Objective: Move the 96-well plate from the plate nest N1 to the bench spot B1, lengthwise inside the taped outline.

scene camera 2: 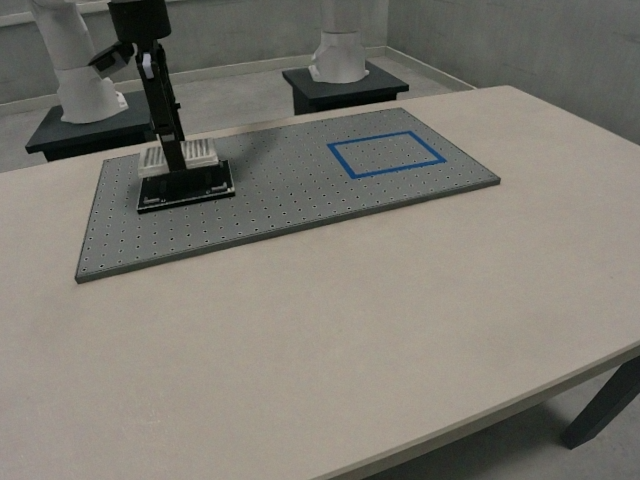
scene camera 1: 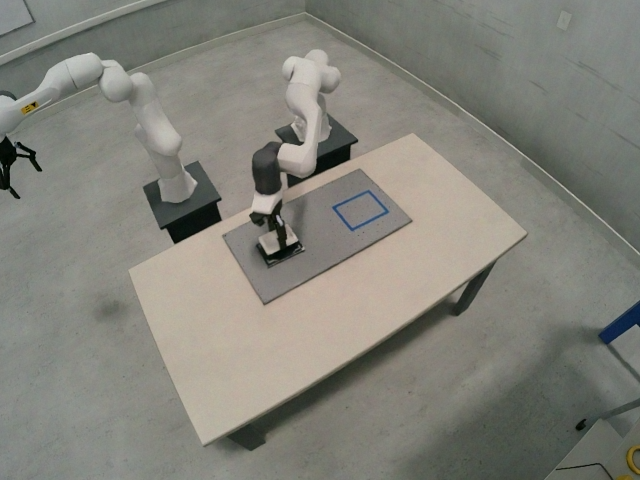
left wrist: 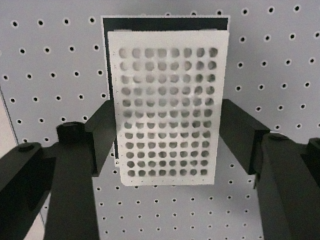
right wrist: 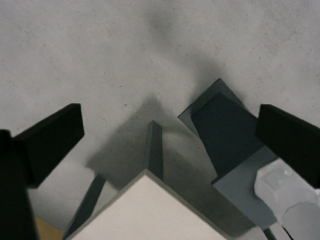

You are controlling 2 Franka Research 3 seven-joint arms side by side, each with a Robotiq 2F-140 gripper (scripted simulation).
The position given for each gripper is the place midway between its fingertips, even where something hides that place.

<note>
In view: the left gripper (scene camera 2: 178, 157), the right gripper (right wrist: 170, 119), a white 96-well plate (scene camera 2: 199, 152) and a black plate nest (scene camera 2: 185, 184).
The white 96-well plate also shows in the left wrist view (left wrist: 171, 138). The left gripper shows as well in the left wrist view (left wrist: 167, 115). The black plate nest is seen too in the left wrist view (left wrist: 137, 24). The right wrist view misses the white 96-well plate: it is out of frame.
</note>
